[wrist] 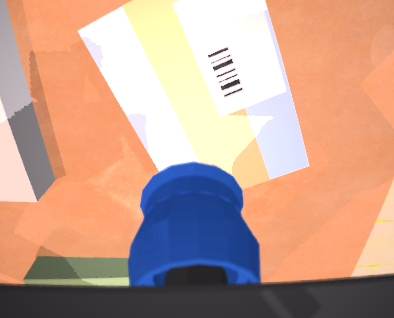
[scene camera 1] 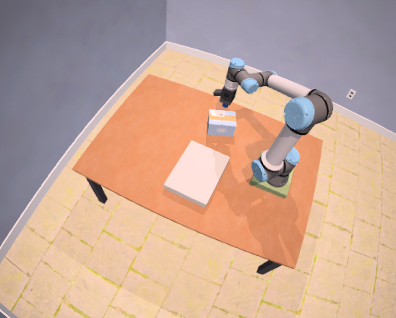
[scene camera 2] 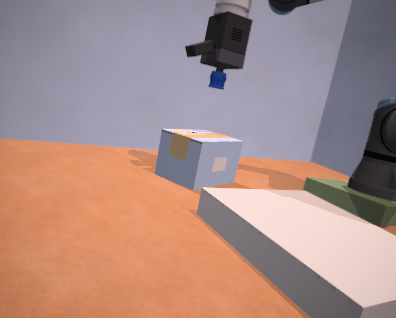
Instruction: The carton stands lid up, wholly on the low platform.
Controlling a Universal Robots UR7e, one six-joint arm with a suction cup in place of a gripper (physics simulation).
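Frame: origin at the arm's base, x ahead, y left, z up, level; metres.
Where they show: hand at its tool point: [wrist: 192, 206] [scene camera 1: 225, 105] [scene camera 2: 216, 87]; arm's base at its link origin: [scene camera 2: 378, 193].
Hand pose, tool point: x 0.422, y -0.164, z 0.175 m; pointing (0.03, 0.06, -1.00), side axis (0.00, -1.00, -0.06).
Each offset is from my tool point to the top centre of the thing. Level surfaces: height alone.
A pale blue carton @(dx +0.001, dy -0.008, dz -0.109 m) [scene camera 1: 221, 125] [scene camera 2: 219, 162] [wrist: 170, 75] stands on the table beside the platform, apart from it. Its top with an orange tape strip and a barcode label faces up. The low white platform @(dx -0.027, dy +0.353, dz -0.165 m) [scene camera 1: 197, 172] [scene camera 2: 300, 225] [wrist: 15, 175] lies flat on the table. My gripper, a blue suction cup [scene camera 1: 225, 105] [scene camera 2: 217, 87] [wrist: 192, 175], is open and holds nothing. It hangs above the carton with a gap in scene camera 2. In the wrist view it covers part of the carton's near end.
The arm's base stands on a green block [scene camera 1: 270, 187] [scene camera 2: 330, 188] [wrist: 80, 267] on the orange table @(dz -0.214 m) [scene camera 1: 130, 130] [scene camera 2: 100, 240], to the right of the platform in scene camera 1. A grey wall [scene camera 1: 275, 35] rises behind the table.
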